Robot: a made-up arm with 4 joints.
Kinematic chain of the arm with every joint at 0, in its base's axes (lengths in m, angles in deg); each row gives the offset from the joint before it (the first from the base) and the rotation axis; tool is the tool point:
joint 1: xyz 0 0 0.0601 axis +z
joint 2: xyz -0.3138 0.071 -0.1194 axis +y
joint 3: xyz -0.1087 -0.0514 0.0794 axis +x
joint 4: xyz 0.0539 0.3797 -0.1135 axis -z
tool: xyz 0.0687 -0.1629 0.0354
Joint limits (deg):
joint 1: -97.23..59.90
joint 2: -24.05..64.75
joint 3: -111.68..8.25
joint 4: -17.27..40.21
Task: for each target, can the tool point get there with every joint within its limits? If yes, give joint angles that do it. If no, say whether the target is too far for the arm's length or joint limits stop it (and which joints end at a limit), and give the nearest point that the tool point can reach.
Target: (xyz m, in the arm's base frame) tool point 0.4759 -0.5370 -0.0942
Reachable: no: joint limits stop it (at a limit: joint 1, joint 2, joint 3, joint 4) | nearest point 0.0180 -0.2547 -0.1438 | short by 0.540 m
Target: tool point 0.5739 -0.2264 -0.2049
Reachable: no: joint limits stop it (at a limit: joint 1, joint 3, joint 4) | nearest point 0.3017 0.2108 -0.0801 | short by 0.530 m
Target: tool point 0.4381 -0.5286 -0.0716
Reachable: no: joint limits stop it (at a limit: joint 1, joint 2, joint 3, joint 4) | nearest point 0.0180 -0.2547 -0.1438 | short by 0.507 m
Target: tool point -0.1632 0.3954 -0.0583
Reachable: yes | joints -41.14 54.63 -17.37 18.37
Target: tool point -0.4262 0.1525 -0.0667
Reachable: yes | joints -30.01 56.42 -96.52 26.69
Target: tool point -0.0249 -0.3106 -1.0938
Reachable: no: too far | nearest point -0.1395 -0.2751 -0.2436 | short by 0.859 m
